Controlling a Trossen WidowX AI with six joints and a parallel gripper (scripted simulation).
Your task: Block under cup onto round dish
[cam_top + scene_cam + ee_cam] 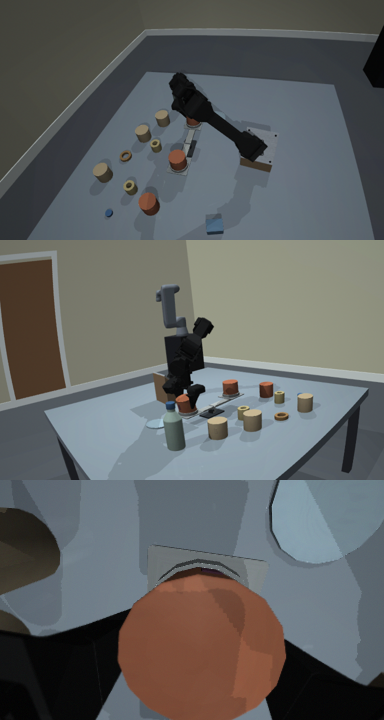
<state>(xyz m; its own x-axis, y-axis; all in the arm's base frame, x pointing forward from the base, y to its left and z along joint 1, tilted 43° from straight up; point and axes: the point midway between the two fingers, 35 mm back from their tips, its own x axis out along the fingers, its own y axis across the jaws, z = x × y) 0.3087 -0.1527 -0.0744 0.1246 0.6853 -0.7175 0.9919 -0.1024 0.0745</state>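
The pale green block lies 10 mm below my gripper tip. Round my gripper tip: pale blue round dish 100 mm behind, 90 mm to the right, 70 mm below; then blue box 480 mm to the left, 190 mm behind, 60 mm below; then green bottle 170 mm to the right, 130 mm ahead, 40 mm above.
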